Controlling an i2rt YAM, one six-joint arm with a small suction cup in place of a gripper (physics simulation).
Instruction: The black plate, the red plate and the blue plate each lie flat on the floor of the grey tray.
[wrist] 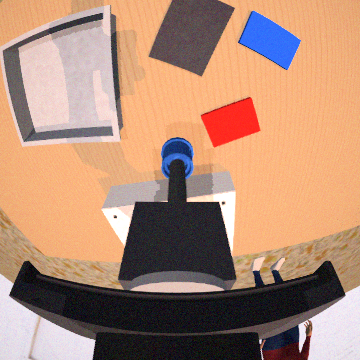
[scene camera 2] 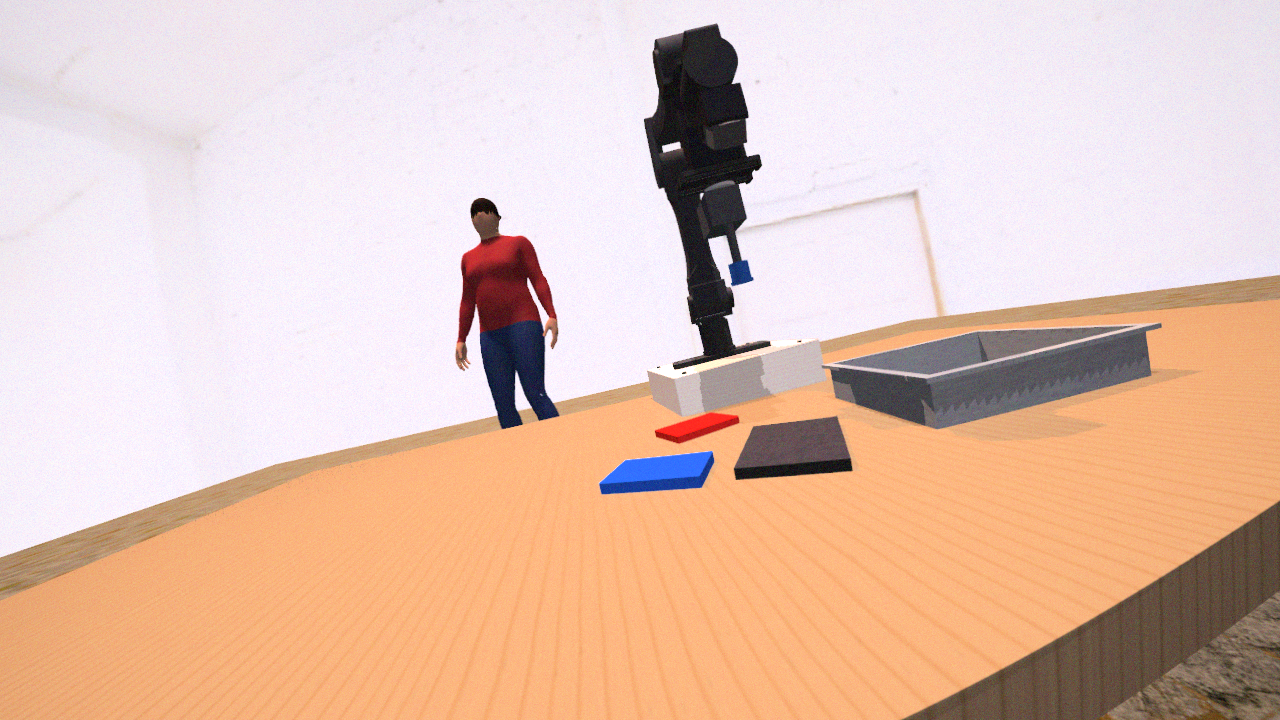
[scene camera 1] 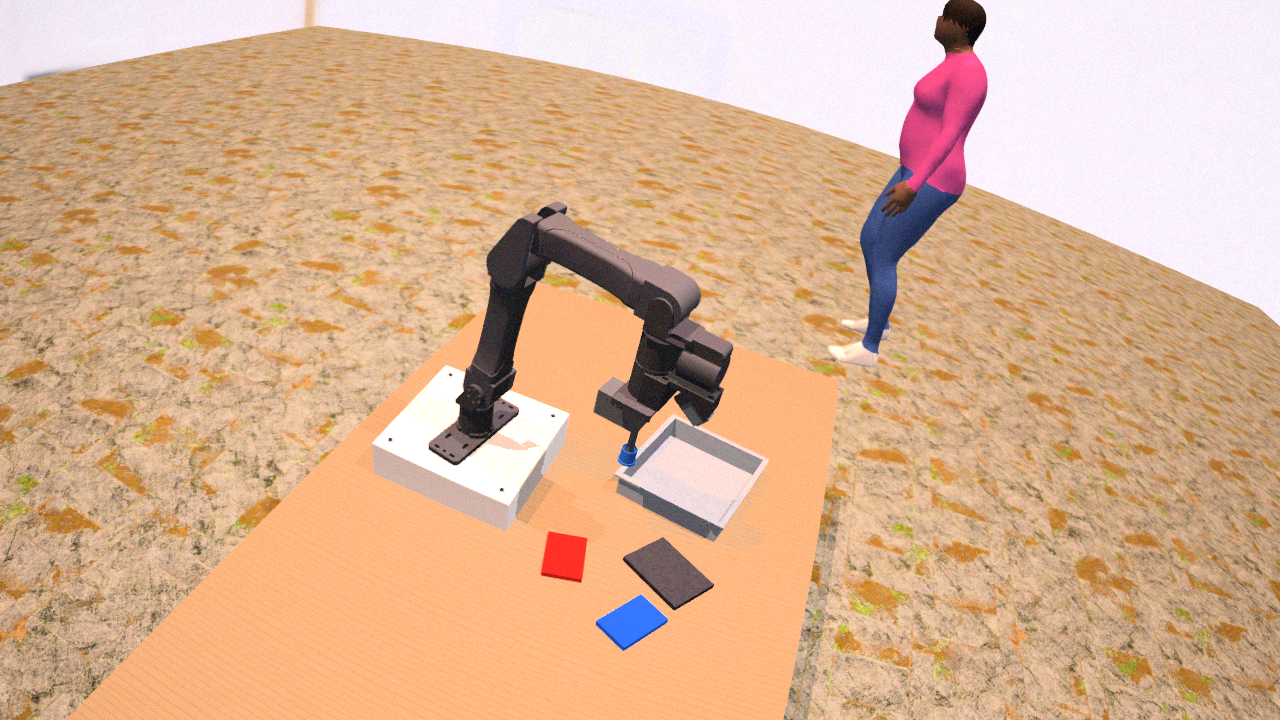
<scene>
suction cup: holds nothing
a black plate [scene camera 2: 815,446]: on the table
a blue plate [scene camera 2: 685,471]: on the table
a red plate [scene camera 1: 564,556]: on the table
a grey tray [scene camera 2: 941,383]: on the table
</scene>
